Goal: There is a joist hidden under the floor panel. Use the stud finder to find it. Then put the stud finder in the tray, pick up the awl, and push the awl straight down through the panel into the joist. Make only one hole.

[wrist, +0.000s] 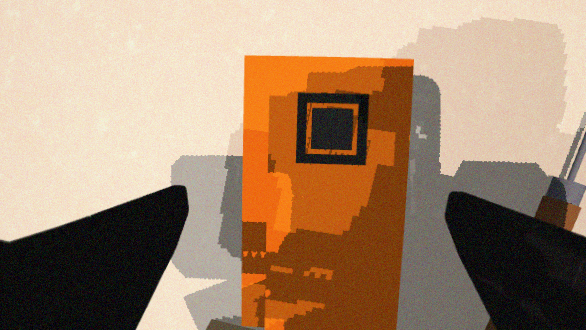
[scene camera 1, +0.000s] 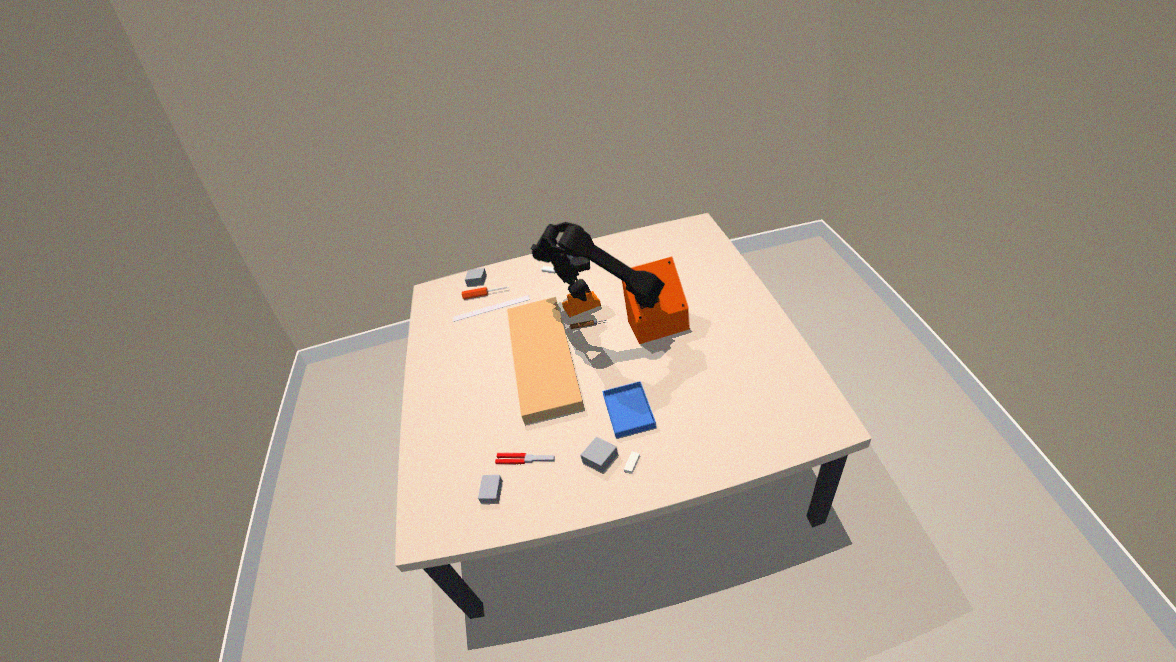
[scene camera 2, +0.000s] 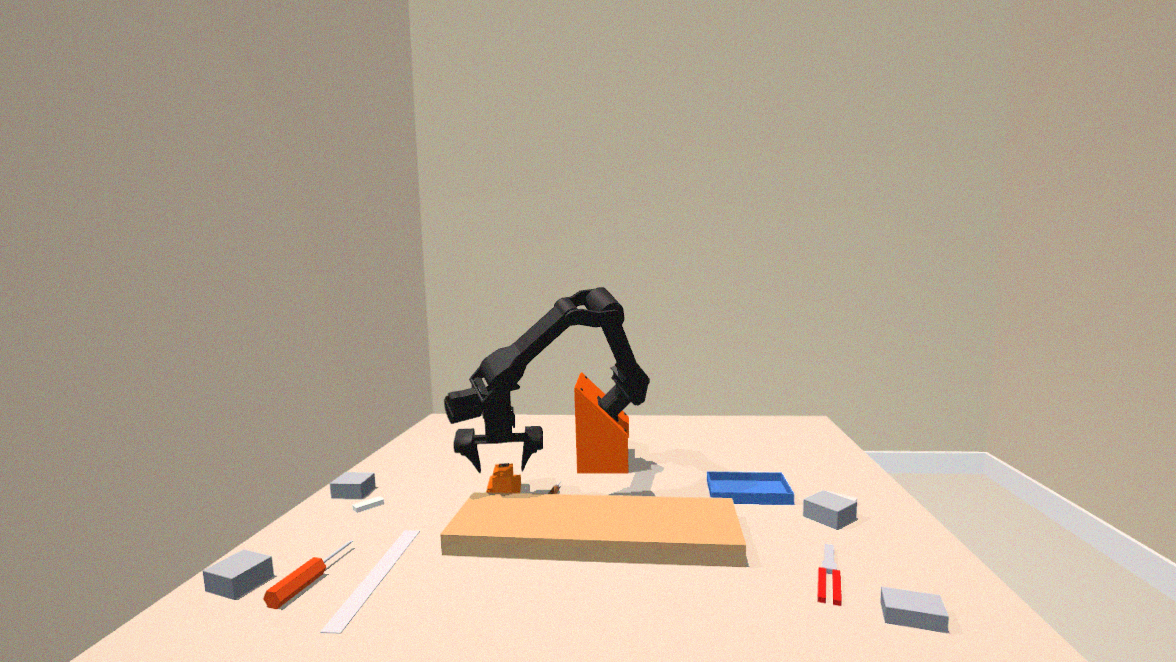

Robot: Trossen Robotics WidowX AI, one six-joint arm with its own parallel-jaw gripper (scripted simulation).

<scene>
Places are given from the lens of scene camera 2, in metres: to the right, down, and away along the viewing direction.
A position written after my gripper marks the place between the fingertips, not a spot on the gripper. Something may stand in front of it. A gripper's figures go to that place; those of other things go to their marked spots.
my gripper (scene camera 2: 501, 471): -0.19, 0.31, 1.22
stud finder (scene camera 2: 502, 480): -0.18, 0.32, 1.18
blue tray (scene camera 2: 762, 488): 0.38, 0.34, 1.20
</scene>
